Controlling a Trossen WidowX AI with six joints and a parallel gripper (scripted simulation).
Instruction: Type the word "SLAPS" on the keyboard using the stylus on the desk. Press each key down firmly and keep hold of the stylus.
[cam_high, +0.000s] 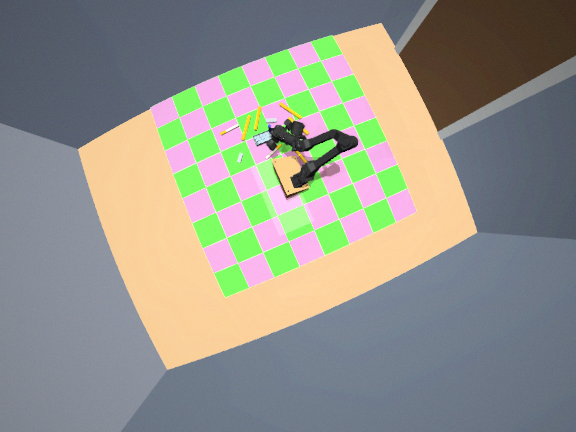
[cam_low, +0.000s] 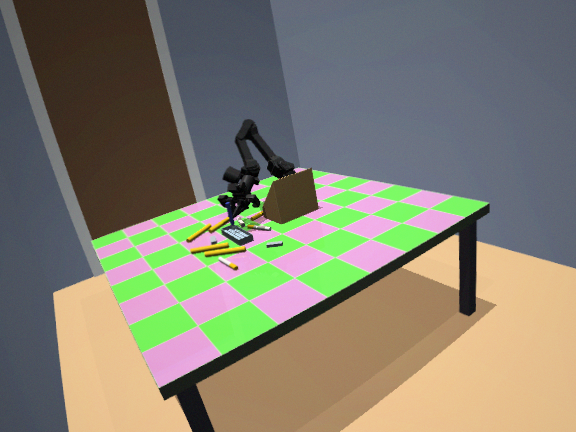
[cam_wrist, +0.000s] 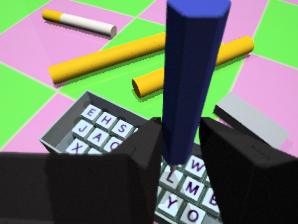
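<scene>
The grey block lies 90 mm ahead of my gripper tip, 80 mm below it and 30 mm to the right of it. The rest, counted from my gripper tip: blue stylus: 20 mm below.
</scene>
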